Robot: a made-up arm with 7 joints. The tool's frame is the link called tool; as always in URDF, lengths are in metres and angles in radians. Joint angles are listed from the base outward. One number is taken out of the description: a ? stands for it. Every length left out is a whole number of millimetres.
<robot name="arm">
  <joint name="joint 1" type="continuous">
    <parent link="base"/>
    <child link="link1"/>
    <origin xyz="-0.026 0.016 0.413" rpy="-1.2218 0 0"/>
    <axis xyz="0 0 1"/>
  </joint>
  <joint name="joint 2" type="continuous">
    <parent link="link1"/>
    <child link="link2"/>
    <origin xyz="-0.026 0.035 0" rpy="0 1.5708 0"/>
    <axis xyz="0 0 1"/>
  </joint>
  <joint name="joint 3" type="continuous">
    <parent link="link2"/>
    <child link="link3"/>
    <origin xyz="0.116 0.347 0" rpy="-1.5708 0 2.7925"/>
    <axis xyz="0 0 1"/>
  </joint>
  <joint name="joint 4" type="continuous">
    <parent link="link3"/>
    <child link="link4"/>
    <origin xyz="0.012 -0.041 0" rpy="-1.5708 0 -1.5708"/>
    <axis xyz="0 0 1"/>
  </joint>
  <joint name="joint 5" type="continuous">
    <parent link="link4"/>
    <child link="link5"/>
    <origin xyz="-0.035 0.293 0" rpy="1.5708 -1.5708 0"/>
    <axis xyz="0 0 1"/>
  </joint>
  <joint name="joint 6" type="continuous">
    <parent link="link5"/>
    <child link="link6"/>
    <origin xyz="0.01 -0.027 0" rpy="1.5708 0 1.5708"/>
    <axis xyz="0 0 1"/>
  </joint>
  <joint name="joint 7" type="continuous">
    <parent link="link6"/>
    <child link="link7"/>
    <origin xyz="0.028 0.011 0" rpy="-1.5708 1.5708 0"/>
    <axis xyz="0 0 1"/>
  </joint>
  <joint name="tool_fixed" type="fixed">
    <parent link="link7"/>
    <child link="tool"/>
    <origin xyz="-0.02 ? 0" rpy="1.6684 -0.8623 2.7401"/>
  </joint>
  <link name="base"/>
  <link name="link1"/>
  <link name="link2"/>
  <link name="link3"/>
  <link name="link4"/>
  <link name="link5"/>
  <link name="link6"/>
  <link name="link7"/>
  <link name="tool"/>
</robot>
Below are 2 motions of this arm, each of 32 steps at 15 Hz.
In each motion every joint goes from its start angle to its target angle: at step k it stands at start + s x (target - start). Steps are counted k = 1, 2, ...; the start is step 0. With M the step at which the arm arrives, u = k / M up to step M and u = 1 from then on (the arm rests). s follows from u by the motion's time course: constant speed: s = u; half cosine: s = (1 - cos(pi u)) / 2; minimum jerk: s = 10 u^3 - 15 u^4 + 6 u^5.
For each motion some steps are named. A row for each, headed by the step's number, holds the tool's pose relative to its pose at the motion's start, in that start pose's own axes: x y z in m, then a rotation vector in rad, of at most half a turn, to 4 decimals.
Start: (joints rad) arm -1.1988 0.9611 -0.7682 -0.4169 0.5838 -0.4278 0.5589
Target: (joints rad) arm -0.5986 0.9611 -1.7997 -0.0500 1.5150 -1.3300 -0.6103
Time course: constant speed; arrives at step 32
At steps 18, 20, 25, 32:
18: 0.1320 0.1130 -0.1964 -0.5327 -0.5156 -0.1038
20: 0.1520 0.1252 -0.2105 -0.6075 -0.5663 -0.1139
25: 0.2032 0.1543 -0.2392 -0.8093 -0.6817 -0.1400
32: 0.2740 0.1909 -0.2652 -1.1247 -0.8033 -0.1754

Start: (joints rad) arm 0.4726 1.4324 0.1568 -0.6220 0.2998 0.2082 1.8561
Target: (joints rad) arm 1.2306 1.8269 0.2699 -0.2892 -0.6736 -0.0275 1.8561
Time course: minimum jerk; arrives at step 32
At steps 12, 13, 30, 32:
12: 0.0423 -0.0070 0.0803 -0.4154 -0.1980 0.1252
13: 0.0483 -0.0050 0.0955 -0.4923 -0.2429 0.1486
30: 0.0533 0.0823 0.2417 -1.3498 -0.9533 0.4444
32: 0.0531 0.0827 0.2420 -1.3523 -0.9560 0.4455

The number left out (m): 0.022
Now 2 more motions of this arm.
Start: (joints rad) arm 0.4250 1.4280 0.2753 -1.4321 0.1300 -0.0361 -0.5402
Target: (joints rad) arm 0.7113 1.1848 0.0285 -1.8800 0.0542 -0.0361 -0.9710
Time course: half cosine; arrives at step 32
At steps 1, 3, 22, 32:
1: -0.0001 0.0004 0.0005 -0.0015 0.0004 -0.0005
3: -0.0008 0.0033 0.0044 -0.0136 0.0036 -0.0041
22: 0.0193 0.1272 0.1495 -0.4164 0.1786 -0.0545
32: 0.0425 0.1608 0.1865 -0.5010 0.2398 -0.0370

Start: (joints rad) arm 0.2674 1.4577 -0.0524 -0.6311 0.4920 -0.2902 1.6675
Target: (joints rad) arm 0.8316 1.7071 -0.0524 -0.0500 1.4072 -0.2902 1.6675
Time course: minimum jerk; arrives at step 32
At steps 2, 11, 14, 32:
2: 0.0007 -0.0002 0.0003 0.0002 0.0008 0.0019
11: 0.0717 -0.0087 0.0364 0.0020 0.0930 0.1817
14: 0.1166 -0.0057 0.0678 -0.0229 0.1697 0.2944
32: 0.2261 0.0629 0.2142 -0.2866 0.5169 0.5462

